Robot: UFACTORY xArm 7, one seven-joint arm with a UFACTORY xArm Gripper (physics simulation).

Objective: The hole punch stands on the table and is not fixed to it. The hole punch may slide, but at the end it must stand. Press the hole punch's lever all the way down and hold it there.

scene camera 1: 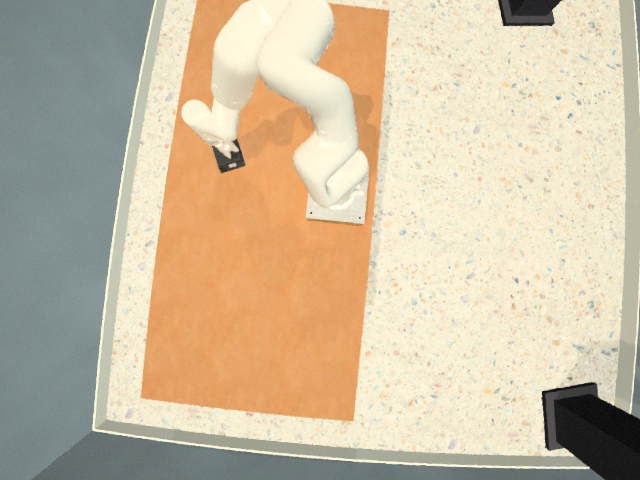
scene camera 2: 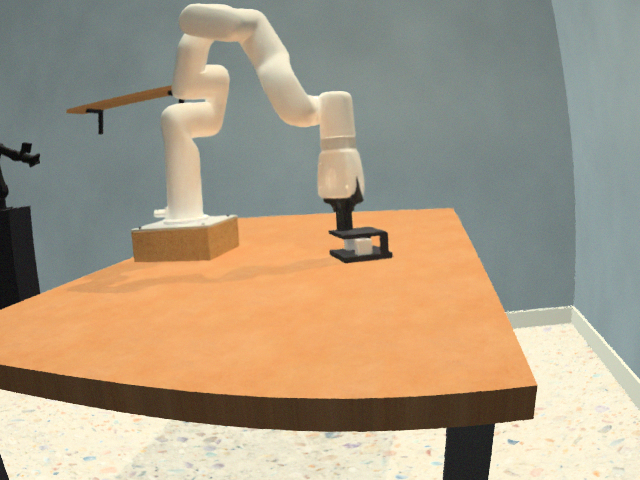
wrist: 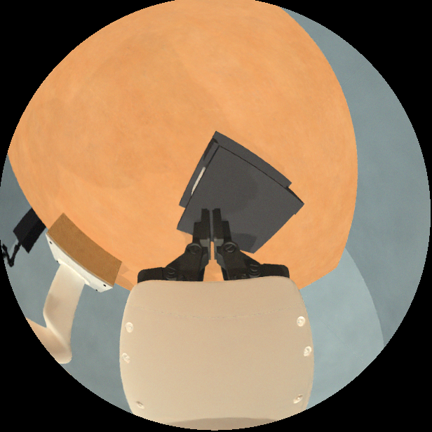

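Pixels of known places: gripper, fingertip midpoint: [scene camera 1: 232, 155] [scene camera 2: 345, 230]; arm's base at its link origin: [scene camera 2: 186, 221].
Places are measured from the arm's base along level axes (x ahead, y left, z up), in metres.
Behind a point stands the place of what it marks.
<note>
The black hole punch [scene camera 1: 223, 164] @[x 0.432, y -0.165, z -0.028 m] [scene camera 2: 384, 244] @[x 0.471, y -0.270, z -0.053 m] [wrist: 250, 157] stands upright on the table, its base flat on the top. Its lever [scene camera 2: 364, 230] @[x 0.435, y -0.224, z -0.027 m] [wrist: 240, 185] is a flat dark plate, about level and parallel to the base, close above two white blocks [scene camera 2: 363, 246] @[x 0.427, y -0.274, z -0.054 m]. My gripper [scene camera 2: 343, 228] @[x 0.395, y -0.198, z -0.027 m] [wrist: 211, 219] is shut and empty. It points straight down, and its fingertips appear to touch the lever's top near the free end, away from the hinge post. In scene camera 1 the arm partly hides the punch and the fingertips.
The orange table [scene camera 1: 248, 310] @[x 0.396, y 0.421, z -0.083 m] [scene camera 2: 289, 330] @[x 0.289, y -0.745, z -0.083 m] [wrist: 125, 100] carries the arm's wooden base block [scene camera 2: 170, 245] @[x -0.020, y -0.118, z -0.044 m] [wrist: 85, 247], well away from the punch. The table's far edge lies behind the gripper in scene camera 2. A wall shelf [scene camera 2: 124, 100] hangs behind the arm.
</note>
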